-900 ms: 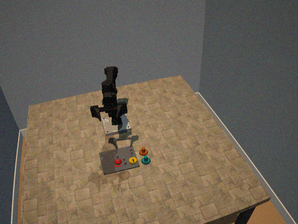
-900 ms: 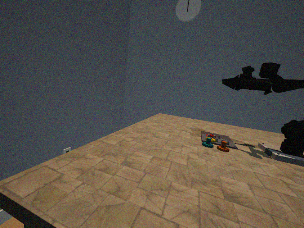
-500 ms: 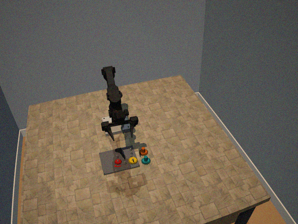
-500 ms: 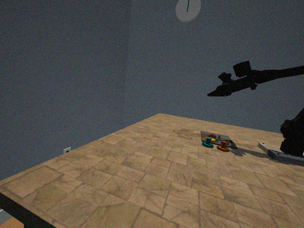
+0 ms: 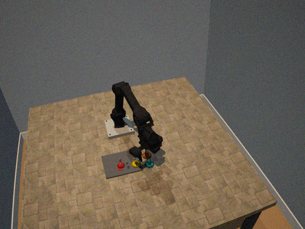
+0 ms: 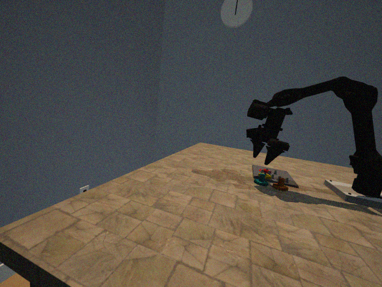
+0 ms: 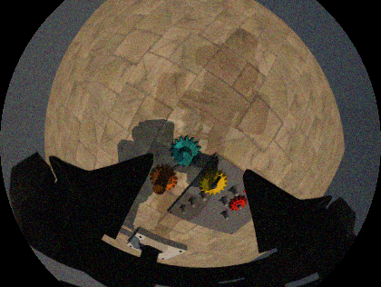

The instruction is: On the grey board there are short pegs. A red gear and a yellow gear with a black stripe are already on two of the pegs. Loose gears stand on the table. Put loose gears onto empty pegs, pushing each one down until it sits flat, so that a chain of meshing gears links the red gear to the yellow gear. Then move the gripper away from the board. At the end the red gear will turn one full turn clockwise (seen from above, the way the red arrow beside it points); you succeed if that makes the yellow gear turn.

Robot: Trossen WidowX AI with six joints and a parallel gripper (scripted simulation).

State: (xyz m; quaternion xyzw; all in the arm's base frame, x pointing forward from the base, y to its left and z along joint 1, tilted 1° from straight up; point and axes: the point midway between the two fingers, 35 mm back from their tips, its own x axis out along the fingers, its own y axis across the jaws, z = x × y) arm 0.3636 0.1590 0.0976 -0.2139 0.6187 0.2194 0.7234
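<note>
The teal gear lies 70 mm below my gripper tip and 20 mm behind it. From my gripper tip the other things lie so: yellow gear: 70 mm to the right, 70 mm below, 30 mm behind; then red gear: 160 mm to the right, 70 mm below, 20 mm behind; then orange gear: 90 mm behind, 70 mm below.
</note>
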